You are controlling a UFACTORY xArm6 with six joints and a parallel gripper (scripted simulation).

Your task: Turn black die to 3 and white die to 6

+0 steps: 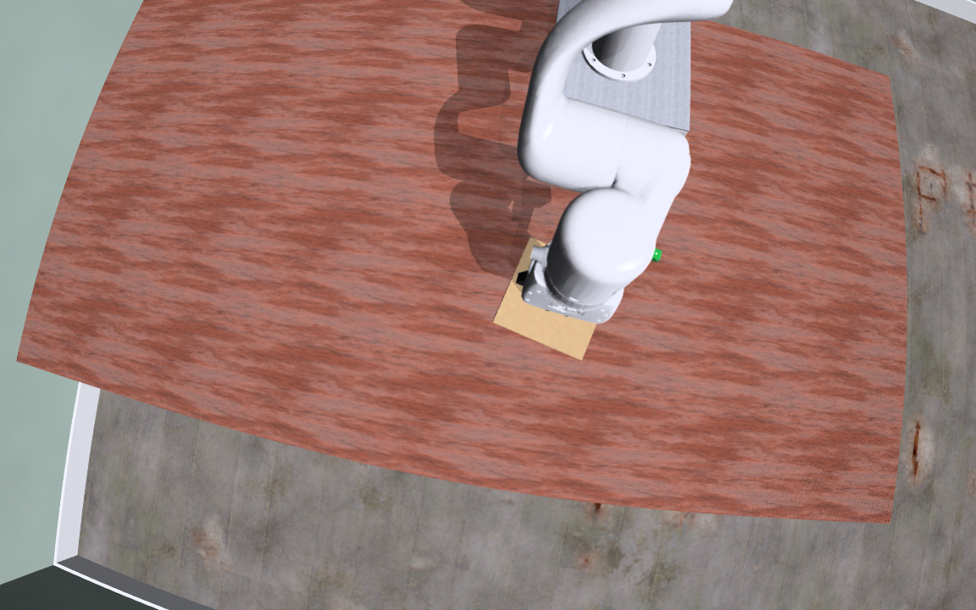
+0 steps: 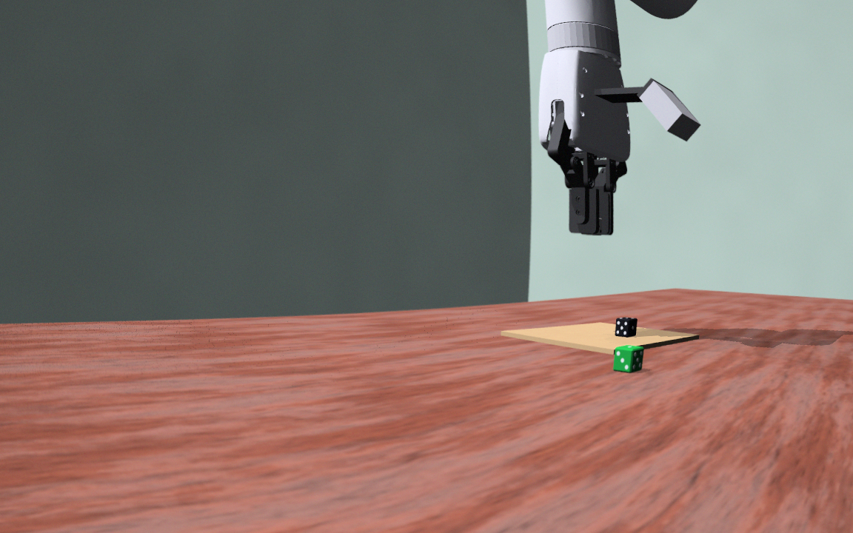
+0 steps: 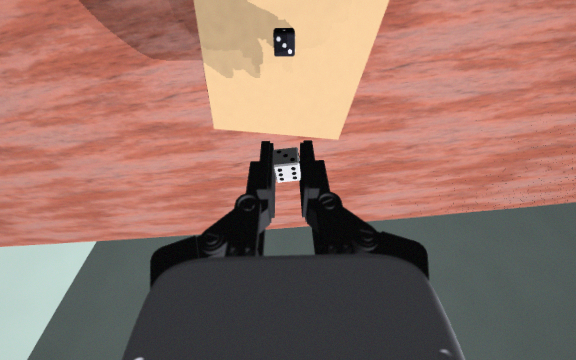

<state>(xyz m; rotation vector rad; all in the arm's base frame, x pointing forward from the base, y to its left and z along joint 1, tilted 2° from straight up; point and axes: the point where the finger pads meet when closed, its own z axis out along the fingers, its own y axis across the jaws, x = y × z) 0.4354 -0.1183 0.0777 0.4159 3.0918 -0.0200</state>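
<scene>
The tan mat lies 20 mm behind my hand, 10 mm to the left of it and 110 mm below it. From my hand the other things lie so: green die 90 mm behind, 160 mm to the left, 110 mm below; then white die 10 mm below; then black die 40 mm behind, 10 mm to the left, 100 mm below.
</scene>
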